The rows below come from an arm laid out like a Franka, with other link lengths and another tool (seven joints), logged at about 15 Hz.
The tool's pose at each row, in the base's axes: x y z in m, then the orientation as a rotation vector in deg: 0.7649, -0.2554, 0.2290, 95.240, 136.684, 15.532; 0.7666, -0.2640, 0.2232, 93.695, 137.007, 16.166; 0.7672, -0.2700, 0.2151, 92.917, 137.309, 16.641; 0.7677, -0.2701, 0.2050, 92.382, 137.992, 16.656; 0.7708, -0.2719, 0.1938, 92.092, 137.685, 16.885; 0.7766, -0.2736, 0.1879, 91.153, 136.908, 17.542; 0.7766, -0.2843, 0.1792, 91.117, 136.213, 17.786; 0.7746, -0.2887, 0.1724, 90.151, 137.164, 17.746; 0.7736, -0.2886, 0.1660, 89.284, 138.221, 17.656; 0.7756, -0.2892, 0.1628, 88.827, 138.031, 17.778; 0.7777, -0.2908, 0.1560, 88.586, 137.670, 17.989; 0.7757, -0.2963, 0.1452, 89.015, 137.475, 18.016; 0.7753, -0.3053, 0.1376, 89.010, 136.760, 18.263; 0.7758, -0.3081, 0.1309, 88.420, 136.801, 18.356
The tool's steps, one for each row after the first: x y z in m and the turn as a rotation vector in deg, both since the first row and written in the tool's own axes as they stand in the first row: -0.0082, -0.0030, 0.0058, -0.736, -0.048, -0.980; -0.0134, -0.0068, 0.0136, -1.114, 0.102, -1.505; -0.0129, -0.0091, 0.0234, -0.977, 0.394, -2.039; -0.0148, -0.0100, 0.0350, -1.353, 0.184, -2.102; -0.0179, -0.0070, 0.0423, -2.420, -0.381, -2.379; -0.0273, -0.0131, 0.0503, -2.906, -0.762, -2.164; -0.0303, -0.0183, 0.0562, -2.762, -0.455, -3.053; -0.0294, -0.0209, 0.0620, -2.498, -0.055, -3.915; -0.0304, -0.0202, 0.0657, -2.822, -0.286, -4.128; -0.0321, -0.0207, 0.0727, -3.199, -0.521, -4.149; -0.0357, -0.0274, 0.0824, -3.156, -0.500, -3.823; -0.0435, -0.0329, 0.0893, -3.646, -0.884, -3.587; -0.0458, -0.0352, 0.0958, -3.888, -1.012, -3.956
